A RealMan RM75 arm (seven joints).
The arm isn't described. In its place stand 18 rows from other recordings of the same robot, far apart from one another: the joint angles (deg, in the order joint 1, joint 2, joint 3, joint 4, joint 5, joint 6, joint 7), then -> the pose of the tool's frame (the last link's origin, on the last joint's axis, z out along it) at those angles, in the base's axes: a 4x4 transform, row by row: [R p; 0 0 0 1], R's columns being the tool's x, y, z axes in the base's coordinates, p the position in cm.
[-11.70 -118.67 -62.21 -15.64 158.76 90.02 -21.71] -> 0.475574, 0.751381, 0.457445, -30.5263; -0.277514, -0.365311, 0.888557, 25.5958; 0.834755, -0.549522, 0.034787, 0.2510; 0, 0, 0, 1
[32.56 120.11 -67.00 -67.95 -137.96 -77.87 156.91] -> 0.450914, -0.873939, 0.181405, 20.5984; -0.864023, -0.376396, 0.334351, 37.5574; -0.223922, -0.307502, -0.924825, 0.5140; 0, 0, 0, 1
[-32.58 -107.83 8.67 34.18 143.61 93.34 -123.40] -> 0.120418, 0.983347, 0.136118, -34.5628; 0.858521, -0.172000, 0.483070, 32.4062; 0.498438, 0.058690, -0.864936, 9.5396; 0, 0, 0, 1
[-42.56 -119.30 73.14 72.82 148.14 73.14 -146.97] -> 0.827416, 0.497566, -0.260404, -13.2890; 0.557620, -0.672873, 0.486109, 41.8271; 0.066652, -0.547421, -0.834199, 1.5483; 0, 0, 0, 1
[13.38 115.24 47.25 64.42 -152.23 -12.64 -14.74] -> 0.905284, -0.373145, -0.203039, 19.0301; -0.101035, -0.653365, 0.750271, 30.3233; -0.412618, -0.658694, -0.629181, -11.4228; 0, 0, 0, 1
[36.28 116.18 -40.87 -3.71 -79.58 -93.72 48.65] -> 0.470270, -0.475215, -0.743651, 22.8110; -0.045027, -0.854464, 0.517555, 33.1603; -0.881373, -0.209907, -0.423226, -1.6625; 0, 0, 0, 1
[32.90 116.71 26.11 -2.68 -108.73 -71.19 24.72] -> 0.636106, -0.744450, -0.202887, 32.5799; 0.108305, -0.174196, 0.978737, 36.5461; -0.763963, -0.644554, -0.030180, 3.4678; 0, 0, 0, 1
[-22.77 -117.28 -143.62 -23.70 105.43 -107.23 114.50] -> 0.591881, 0.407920, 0.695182, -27.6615; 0.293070, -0.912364, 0.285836, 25.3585; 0.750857, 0.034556, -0.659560, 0.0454; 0, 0, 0, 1
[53.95 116.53 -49.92 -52.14 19.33 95.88 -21.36] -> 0.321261, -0.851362, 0.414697, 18.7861; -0.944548, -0.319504, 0.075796, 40.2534; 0.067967, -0.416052, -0.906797, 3.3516; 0, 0, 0, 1
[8.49 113.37 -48.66 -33.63 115.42 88.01 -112.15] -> 0.484020, -0.726658, -0.487537, 33.8214; -0.044010, -0.576658, 0.815799, 26.6730; -0.873950, -0.373407, -0.311094, 9.5317; 0, 0, 0, 1
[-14.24 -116.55 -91.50 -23.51 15.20 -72.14 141.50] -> 0.507662, 0.757859, 0.409791, -31.0276; -0.076405, -0.434165, 0.897588, 30.9367; 0.858162, -0.486981, -0.162504, 1.8561; 0, 0, 0, 1
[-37.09 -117.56 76.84 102.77 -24.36 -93.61 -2.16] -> 0.599014, 0.714141, -0.362193, -9.7308; 0.751700, -0.345656, 0.561667, 36.5022; 0.275916, -0.608707, -0.743872, 7.7751; 0, 0, 0, 1
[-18.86 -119.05 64.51 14.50 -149.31 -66.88 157.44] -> 0.731362, 0.654821, 0.190578, -34.7583; -0.049744, -0.227479, 0.972512, 31.8304; 0.680173, -0.720738, -0.133796, 1.7986; 0, 0, 0, 1
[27.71 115.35 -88.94 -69.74 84.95 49.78 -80.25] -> 0.912400, -0.239127, -0.332182, 12.4952; -0.045007, -0.865279, 0.499267, 38.5138; -0.406818, -0.440580, -0.800243, -1.2181; 0, 0, 0, 1
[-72.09 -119.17 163.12 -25.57 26.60 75.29 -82.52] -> 0.933530, 0.251188, -0.255787, -19.4485; 0.278675, -0.957295, 0.076980, 41.3311; -0.225528, -0.143145, -0.963663, -3.9638; 0, 0, 0, 1
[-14.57 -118.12 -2.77 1.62 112.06 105.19 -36.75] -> 0.396045, 0.701244, 0.592794, -31.5120; -0.102355, -0.607845, 0.787431, 21.7188; 0.912508, -0.372534, -0.168958, 0.1805; 0, 0, 0, 1
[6.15 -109.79 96.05 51.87 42.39 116.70 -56.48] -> 0.303724, 0.076503, 0.949684, -23.5781; -0.038482, -0.994973, 0.092459, 13.8392; 0.951983, -0.064627, -0.299253, 5.0450; 0, 0, 0, 1
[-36.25 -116.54 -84.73 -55.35 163.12 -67.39 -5.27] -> 0.354305, 0.601476, -0.716027, -26.6507; 0.935083, -0.235540, 0.264840, 37.1258; -0.009358, -0.763379, -0.645883, -3.4439; 0, 0, 0, 1
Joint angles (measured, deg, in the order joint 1, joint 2, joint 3, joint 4, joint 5, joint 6, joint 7), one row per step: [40.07, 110.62, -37.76, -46.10, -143.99, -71.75, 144.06]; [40.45, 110.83, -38.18, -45.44, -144.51, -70.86, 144.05]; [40.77, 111.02, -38.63, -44.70, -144.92, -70.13, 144.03]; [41.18, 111.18, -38.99, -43.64, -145.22, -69.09, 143.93]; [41.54, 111.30, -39.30, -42.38, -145.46, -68.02, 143.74]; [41.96, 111.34, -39.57, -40.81, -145.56, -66.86, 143.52]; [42.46, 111.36, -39.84, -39.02, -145.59, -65.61, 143.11]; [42.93, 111.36, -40.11, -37.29, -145.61, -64.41, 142.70]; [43.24, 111.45, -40.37, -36.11, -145.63, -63.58, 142.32]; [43.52, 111.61, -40.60, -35.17, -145.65, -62.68, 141.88]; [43.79, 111.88, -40.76, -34.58, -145.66, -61.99, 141.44]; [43.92, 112.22, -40.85, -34.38, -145.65, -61.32, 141.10]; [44.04, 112.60, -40.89, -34.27, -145.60, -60.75, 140.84]
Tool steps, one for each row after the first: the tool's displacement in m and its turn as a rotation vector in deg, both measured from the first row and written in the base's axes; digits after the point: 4 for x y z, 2 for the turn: [-0.0003, 0.0016, -0.0040, -0.25, -0.60, 0.03]; [-0.0005, 0.0025, -0.0084, -0.68, -1.05, 0.01]; [-0.0004, 0.0040, -0.0133, -0.94, -1.41, -0.03]; [0.0005, 0.0048, -0.0184, -1.25, -1.70, -0.15]; [0.0015, 0.0057, -0.0239, -1.57, -1.83, -0.34]; [0.0025, 0.0066, -0.0300, -1.98, -1.97, -0.41]; [0.0034, 0.0073, -0.0357, -2.39, -2.15, -0.47]; [0.0039, 0.0074, -0.0405, -2.80, -2.33, -0.42]; [0.0041, 0.0078, -0.0448, -3.02, -2.61, -0.21]; [0.0031, 0.0083, -0.0489, -3.22, -2.81, 0.16]; [0.0022, 0.0089, -0.0519, -3.12, -2.99, 0.52]; [0.0009, 0.0095, -0.0550, -3.01, -3.03, 0.83]
